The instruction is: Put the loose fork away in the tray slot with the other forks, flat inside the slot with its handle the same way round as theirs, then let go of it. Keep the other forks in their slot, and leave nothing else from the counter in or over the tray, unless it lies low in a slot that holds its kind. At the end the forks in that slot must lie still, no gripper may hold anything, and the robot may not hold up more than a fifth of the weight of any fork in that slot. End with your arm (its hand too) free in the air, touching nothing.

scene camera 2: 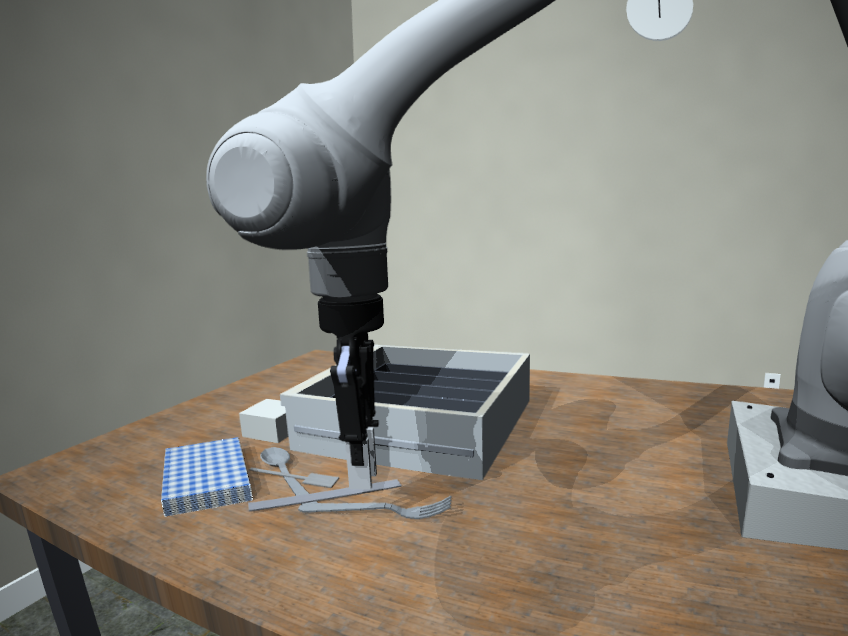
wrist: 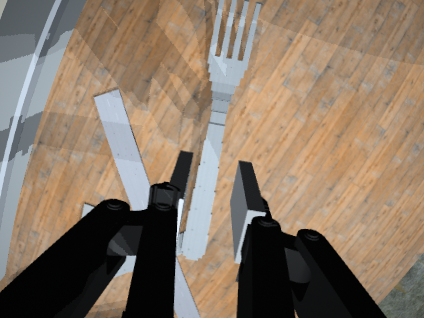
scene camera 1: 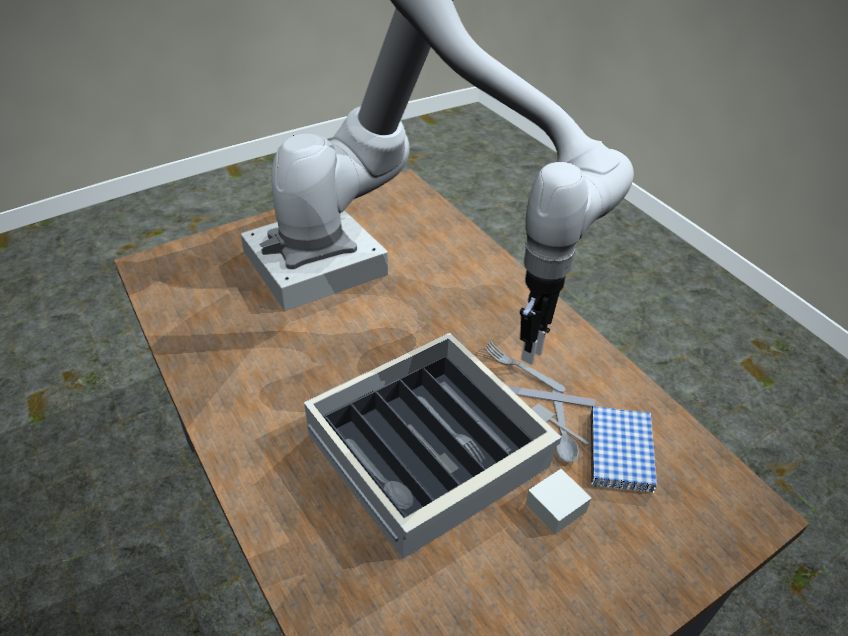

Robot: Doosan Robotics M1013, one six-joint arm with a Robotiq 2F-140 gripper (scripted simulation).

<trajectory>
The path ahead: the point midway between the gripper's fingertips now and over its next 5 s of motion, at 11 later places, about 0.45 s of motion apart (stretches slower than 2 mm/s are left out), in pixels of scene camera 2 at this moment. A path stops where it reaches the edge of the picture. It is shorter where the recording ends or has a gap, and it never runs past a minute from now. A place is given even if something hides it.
The gripper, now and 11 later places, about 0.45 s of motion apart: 363,481; 364,487; 366,489; 367,489; 366,493; 367,503; 367,508; 367,505; 370,480; 366,435; 362,394; 362,386
</trajectory>
